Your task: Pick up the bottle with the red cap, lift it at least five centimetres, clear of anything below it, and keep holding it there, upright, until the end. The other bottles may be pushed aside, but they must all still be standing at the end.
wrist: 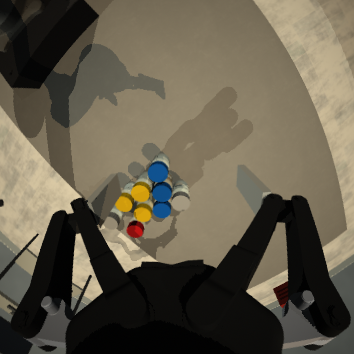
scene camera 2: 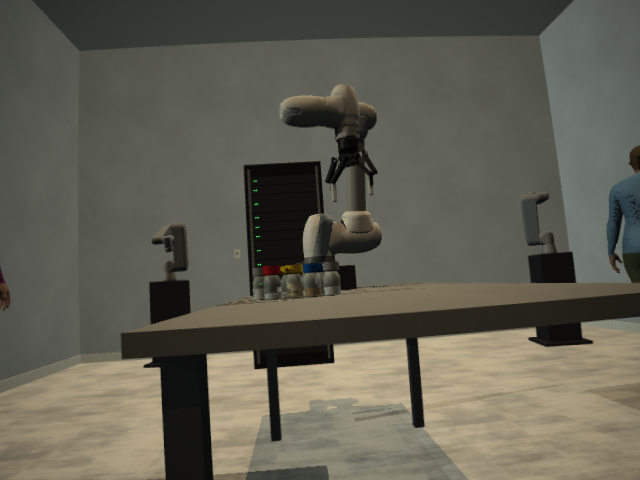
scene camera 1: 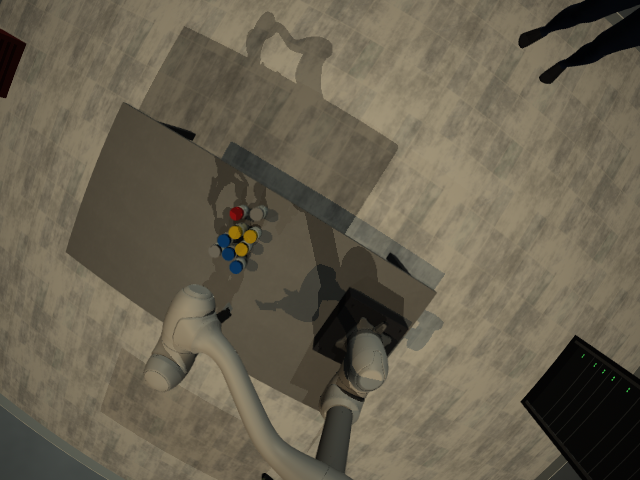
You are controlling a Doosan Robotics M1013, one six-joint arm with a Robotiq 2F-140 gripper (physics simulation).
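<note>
The bottle with the red cap stands upright at one end of a tight cluster of bottles. A white-capped bottle stands beside it, and a yellow-capped bottle is close on its other side. More yellow-capped, blue-capped and white-capped bottles stand behind these, all upright. My gripper is open and empty, pointing down, high above the table. In scene camera 1 the arm mostly hides it, to one side of the cluster.
The bottles stand on the brown table. The arm's black base block is on the table at one end. A black rack with green lights and two small robots on pedestals stand on the floor beyond.
</note>
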